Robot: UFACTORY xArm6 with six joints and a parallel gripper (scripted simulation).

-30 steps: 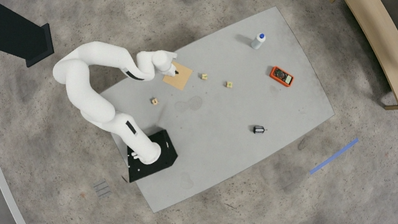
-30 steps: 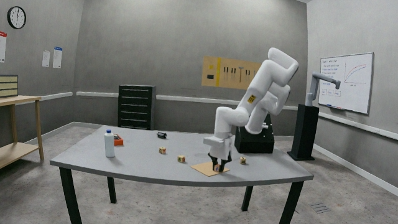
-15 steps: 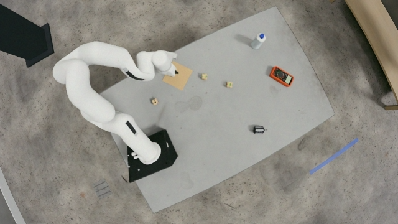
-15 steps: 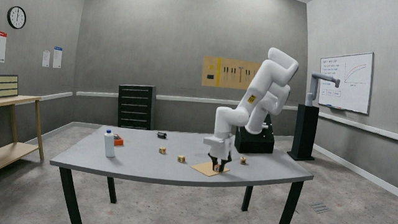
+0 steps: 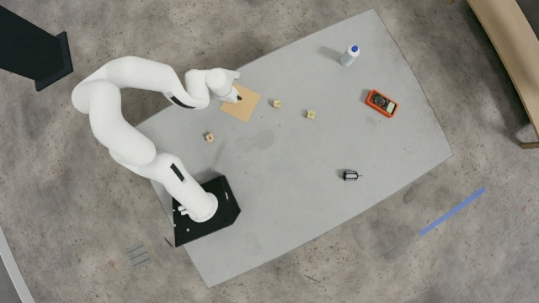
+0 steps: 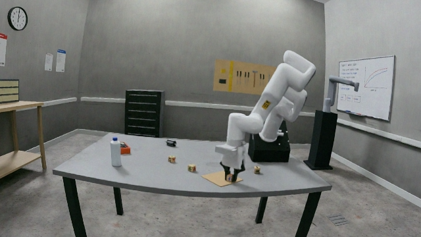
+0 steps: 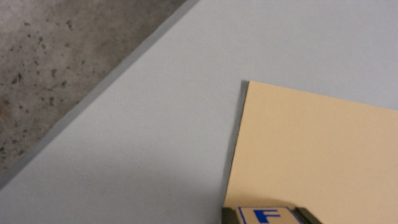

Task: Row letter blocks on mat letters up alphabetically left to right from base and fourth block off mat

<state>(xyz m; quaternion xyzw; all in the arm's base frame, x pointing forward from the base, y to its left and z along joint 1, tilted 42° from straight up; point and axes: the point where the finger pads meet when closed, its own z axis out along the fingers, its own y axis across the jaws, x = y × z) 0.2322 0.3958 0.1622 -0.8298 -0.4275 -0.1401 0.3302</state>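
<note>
My hand is 4 cm short of the tan mat, 3 cm to the left of it and 2 cm above it. Also, from my hand: white bottle: 58 cm ahead, 1 cm to the right, 4 cm above; orange multimeter: 65 cm ahead, 27 cm to the right, 1 cm below; small black object: 39 cm ahead, 52 cm to the right, 1 cm below.
</note>
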